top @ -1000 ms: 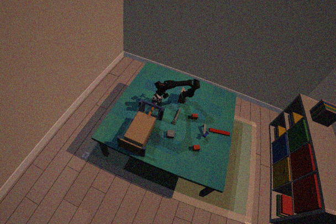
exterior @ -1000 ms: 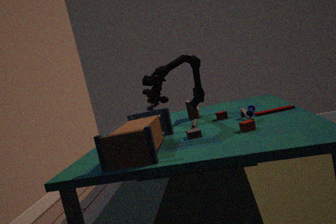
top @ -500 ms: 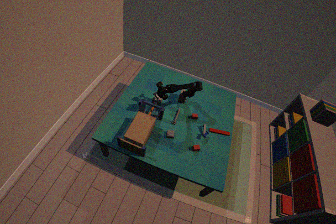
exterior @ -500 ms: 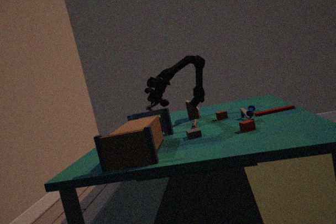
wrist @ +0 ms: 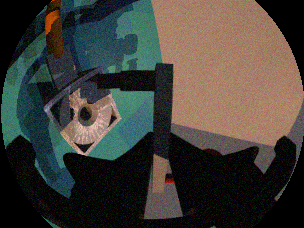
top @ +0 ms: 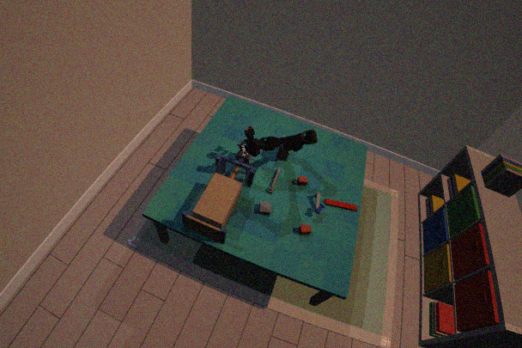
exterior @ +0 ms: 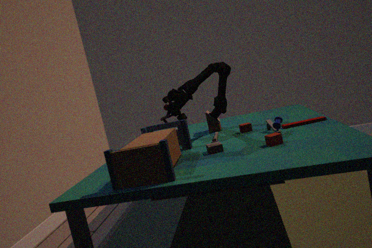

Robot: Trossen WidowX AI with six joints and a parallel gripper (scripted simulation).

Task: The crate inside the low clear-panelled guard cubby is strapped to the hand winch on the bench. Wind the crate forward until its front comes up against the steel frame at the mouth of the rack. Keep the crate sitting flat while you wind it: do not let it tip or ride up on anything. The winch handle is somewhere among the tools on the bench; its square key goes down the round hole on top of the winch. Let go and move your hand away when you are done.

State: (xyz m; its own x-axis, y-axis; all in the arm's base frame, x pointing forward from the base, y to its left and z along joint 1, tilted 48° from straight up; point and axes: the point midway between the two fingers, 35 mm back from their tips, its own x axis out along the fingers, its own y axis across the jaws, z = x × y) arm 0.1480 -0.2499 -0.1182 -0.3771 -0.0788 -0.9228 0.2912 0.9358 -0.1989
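Now: the red knob 50 mm behind my gripper tip, 40 mm above it and 10 mm to the left of it. Also, from my gripper tip: winch: 140 mm below, 10 mm to the left; red-knobbed handle: 10 mm to the left, 10 mm behind, 10 mm above; steel frame: 180 mm ahead, 70 mm below, 10 mm to the left.
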